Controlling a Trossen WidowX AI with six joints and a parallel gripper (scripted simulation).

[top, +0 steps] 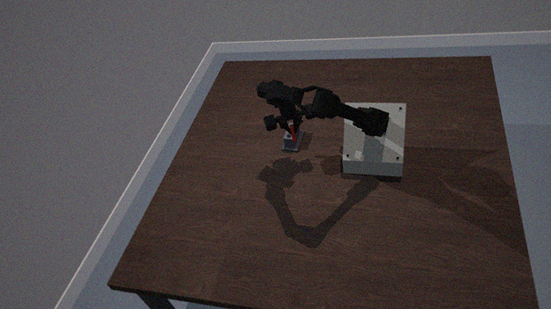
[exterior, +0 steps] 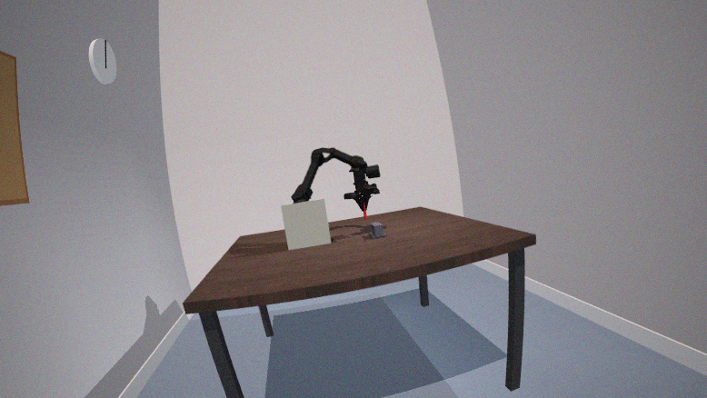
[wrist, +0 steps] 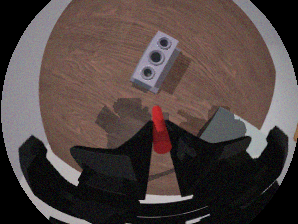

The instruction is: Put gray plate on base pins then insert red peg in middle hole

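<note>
Right now the gray plate is 8 cm below my gripper tip, 7 cm to the right of it and 4 cm ahead of it. Round my gripper tip: red peg right at my gripper tip; dark base 11 cm below, 7 cm to the right, 4 cm ahead.
</note>
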